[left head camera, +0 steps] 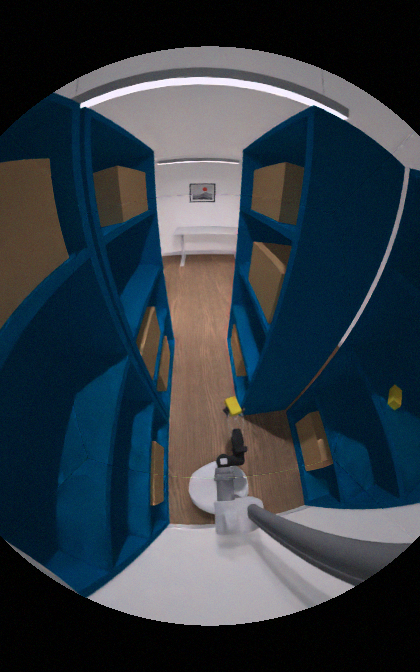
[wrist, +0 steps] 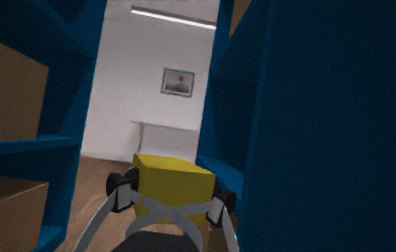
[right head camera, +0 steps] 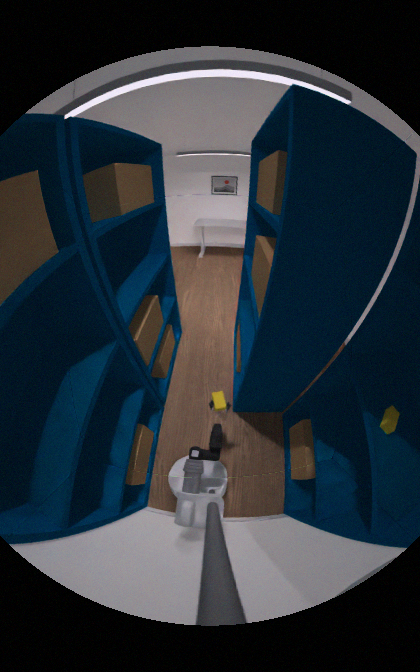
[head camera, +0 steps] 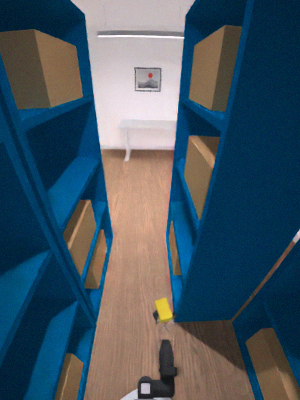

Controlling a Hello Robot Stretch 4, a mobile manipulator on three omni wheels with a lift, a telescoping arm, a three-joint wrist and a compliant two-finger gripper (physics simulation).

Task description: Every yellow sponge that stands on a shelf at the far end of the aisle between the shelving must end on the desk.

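Places are measured from the robot's base along level axes (x ahead, y left, z up), in centimetres.
Pixels of known places: gripper, fingertip midpoint: (wrist: 173,187) (head camera: 164,310).
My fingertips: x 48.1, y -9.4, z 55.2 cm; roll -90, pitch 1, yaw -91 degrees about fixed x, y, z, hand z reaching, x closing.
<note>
Behind a point stands the place of what it marks.
My gripper (head camera: 164,315) @(x 48.1, y -9.4, z 55.2 cm) (left head camera: 233,410) (right head camera: 219,404) (wrist: 173,187) @(x 48.1, y -9.4, z 55.2 cm) is shut on a yellow sponge (head camera: 163,309) @(x 47.4, y -8.5, z 57.8 cm) (left head camera: 233,405) (right head camera: 219,400) (wrist: 175,192) @(x 42.9, y -9.6, z 56.0 cm), one fingertip on each side, held up over the aisle floor. A second yellow sponge (left head camera: 395,397) (right head camera: 390,419) stands on a shelf of the right-hand shelving, at the right edge of both side head views. The pale desk (head camera: 150,123) @(x 398.4, y -3.5, z 69.3 cm) (left head camera: 207,230) (right head camera: 220,222) (wrist: 165,125) @(x 363.8, y 8.8, z 68.9 cm) stands against the far wall beyond the aisle; its right part is hidden behind the right shelving.
Blue shelving (head camera: 260,165) @(x 61.5, y -36.6, z 129.7 cm) (left head camera: 345,240) (right head camera: 325,250) (wrist: 320,125) @(x 61.4, y -33.2, z 66.1 cm) stands close on the right, its end panel beside the gripper. More blue shelving (head camera: 75,180) @(x 108.3, y 46.5, z 96.3 cm) (left head camera: 142,292) lines the left, with cardboard boxes (head camera: 65,70) @(x 112.4, y 41.2, z 156.3 cm) (left head camera: 120,195). The wooden floor (head camera: 137,200) @(x 223.8, y 15.3, z -2.7 cm) runs between them toward the desk.
</note>
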